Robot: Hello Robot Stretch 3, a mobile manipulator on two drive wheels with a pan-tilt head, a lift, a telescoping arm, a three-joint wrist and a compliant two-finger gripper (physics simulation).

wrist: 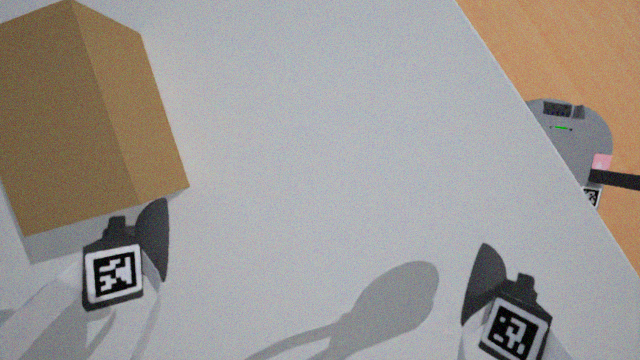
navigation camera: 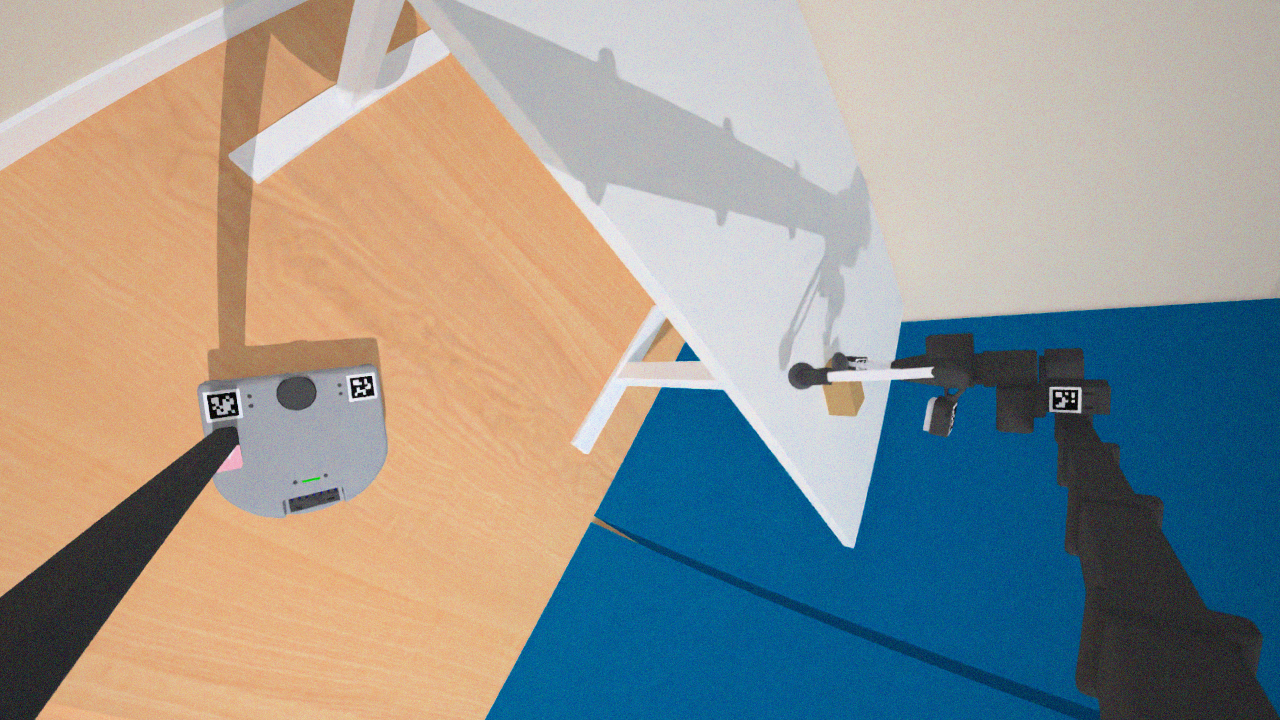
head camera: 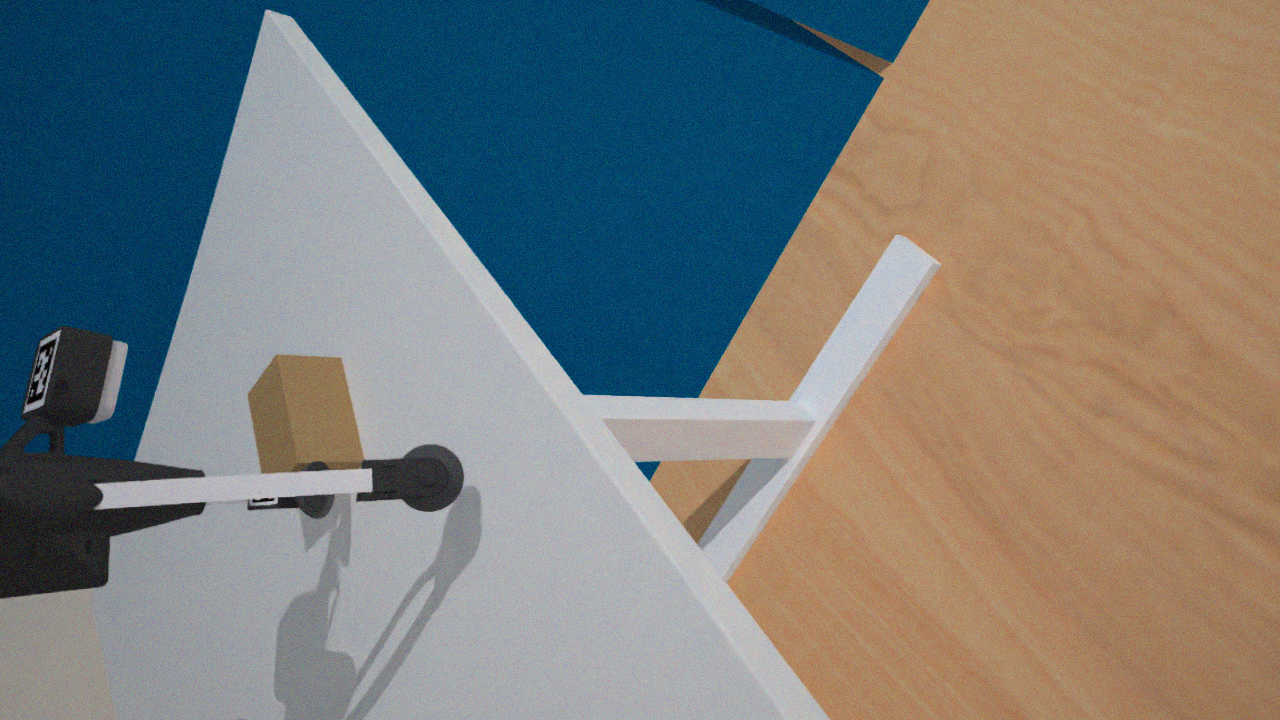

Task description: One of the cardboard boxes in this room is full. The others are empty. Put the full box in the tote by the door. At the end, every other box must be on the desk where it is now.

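Where they show: gripper, fingertip midpoint: [wrist: 318, 249] [navigation camera: 811, 369] [head camera: 393, 483]; robot's base, link origin: [navigation camera: 297, 391].
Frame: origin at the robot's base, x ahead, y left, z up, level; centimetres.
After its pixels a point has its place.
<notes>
A plain brown cardboard box [head camera: 313, 416] {y -73.7, x -7.5, z 98.2 cm} [navigation camera: 843, 396] {y -74.0, x -8.3, z 98.5 cm} [wrist: 95, 115] {y -74.4, x -7.6, z 100.0 cm} stands on the white desk [head camera: 358, 268] {y -72.6, x -18.7, z 95.0 cm} [navigation camera: 742, 295] {y -48.0, x 9.9, z 95.0 cm} [wrist: 325, 125] {y -64.8, x -8.6, z 95.0 cm}, near its narrow end. Whether it is full does not show. My gripper [head camera: 373, 481] {y -64.2, x -2.1, z 97.1 cm} [navigation camera: 823, 368] {y -64.2, x -2.1, z 97.1 cm} [wrist: 318, 249] {y -64.2, x -2.1, z 97.1 cm} is open, its fingers wide apart with nothing between them. In the wrist view the box is at the upper left, outside the gap; the left fingertip overlaps its lower edge. Contact cannot be told. In the head view the fingers partly hide the box's near end. The tote, the door and other boxes do not show.
The grey robot base [navigation camera: 304, 447] {y 0.1, x -11.6, z 16.0 cm} [wrist: 575, 145] {y 5.3, x -14.6, z 16.0 cm} is on the wood floor [head camera: 1074, 358] {y -61.2, x -14.9, z 0.1 cm} [navigation camera: 429, 295] {y -35.2, x 23.1, z 0.0 cm}, across the desk's long edge. The dark arm [navigation camera: 1136, 555] {y -31.9, x -8.5, z 129.9 cm} extends over the blue floor [head camera: 581, 179] {y -104.1, x -43.3, z 46.5 cm} [navigation camera: 716, 501] {y -98.6, x -48.8, z 49.3 cm}. White desk legs [head camera: 872, 313] {y -89.2, x -25.6, z 2.6 cm} [navigation camera: 666, 373] {y -103.1, x -8.5, z 27.9 cm} stick out below. A beige wall [navigation camera: 1074, 161] {y -119.1, x 34.7, z 136.1 cm} borders the desk.
</notes>
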